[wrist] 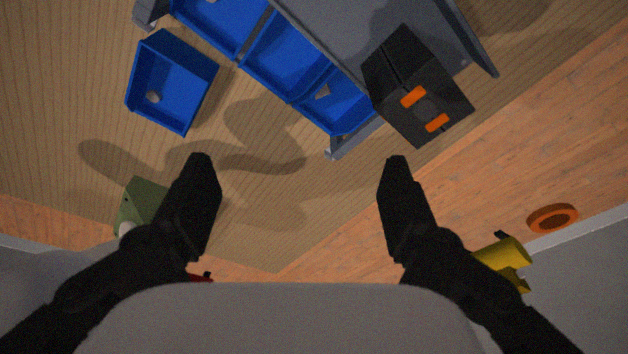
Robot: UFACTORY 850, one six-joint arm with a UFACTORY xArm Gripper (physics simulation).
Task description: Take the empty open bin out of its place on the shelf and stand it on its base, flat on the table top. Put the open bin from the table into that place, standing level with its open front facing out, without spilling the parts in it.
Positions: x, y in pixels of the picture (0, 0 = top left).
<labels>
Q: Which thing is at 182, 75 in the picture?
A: A blue bin.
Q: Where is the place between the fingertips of the gripper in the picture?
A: At 299, 174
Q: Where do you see a blue bin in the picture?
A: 341, 112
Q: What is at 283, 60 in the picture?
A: A blue bin.
</labels>
